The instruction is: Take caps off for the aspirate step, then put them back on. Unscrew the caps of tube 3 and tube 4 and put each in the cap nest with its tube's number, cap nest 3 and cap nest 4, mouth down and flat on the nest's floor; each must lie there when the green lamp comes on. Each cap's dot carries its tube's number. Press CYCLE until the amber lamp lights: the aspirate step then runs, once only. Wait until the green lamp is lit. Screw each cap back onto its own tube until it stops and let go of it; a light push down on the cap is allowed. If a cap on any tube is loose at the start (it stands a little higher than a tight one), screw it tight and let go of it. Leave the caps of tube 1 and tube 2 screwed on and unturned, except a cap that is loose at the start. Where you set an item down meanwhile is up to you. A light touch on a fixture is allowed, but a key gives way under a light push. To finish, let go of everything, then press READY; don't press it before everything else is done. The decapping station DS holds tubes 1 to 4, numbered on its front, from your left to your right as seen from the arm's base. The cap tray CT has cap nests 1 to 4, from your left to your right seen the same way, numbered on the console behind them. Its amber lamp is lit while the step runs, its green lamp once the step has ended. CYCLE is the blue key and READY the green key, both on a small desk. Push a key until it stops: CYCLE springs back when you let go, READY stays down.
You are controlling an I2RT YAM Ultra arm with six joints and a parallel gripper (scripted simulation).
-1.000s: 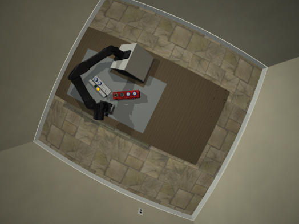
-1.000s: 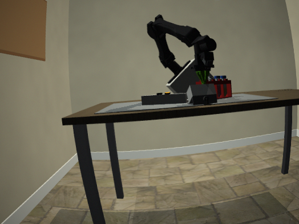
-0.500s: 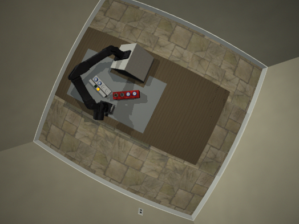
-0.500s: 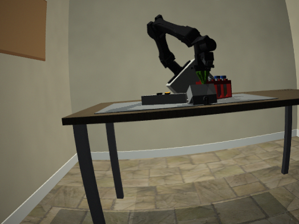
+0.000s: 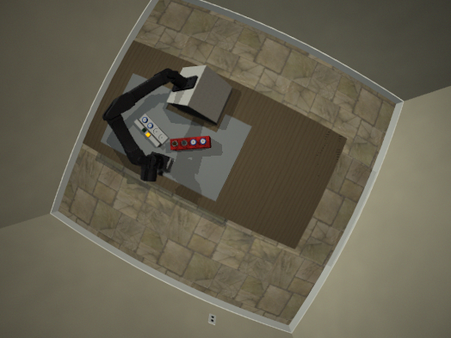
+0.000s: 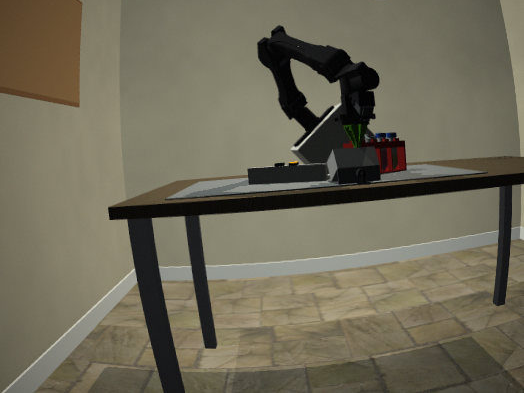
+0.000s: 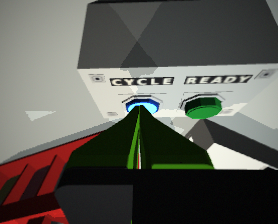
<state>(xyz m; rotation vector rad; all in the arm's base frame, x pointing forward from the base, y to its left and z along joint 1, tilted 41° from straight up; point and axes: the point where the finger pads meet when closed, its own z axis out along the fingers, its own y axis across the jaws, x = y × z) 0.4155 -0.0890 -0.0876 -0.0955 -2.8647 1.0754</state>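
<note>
Right now the blue key is 10 mm below my hand. Also, from my hand: cap 3: 170 mm to the right, 170 mm behind, 60 mm below; cap 2: 140 mm to the left, 140 mm behind, 40 mm above; green key: 50 mm to the right, 10 mm below.
</note>
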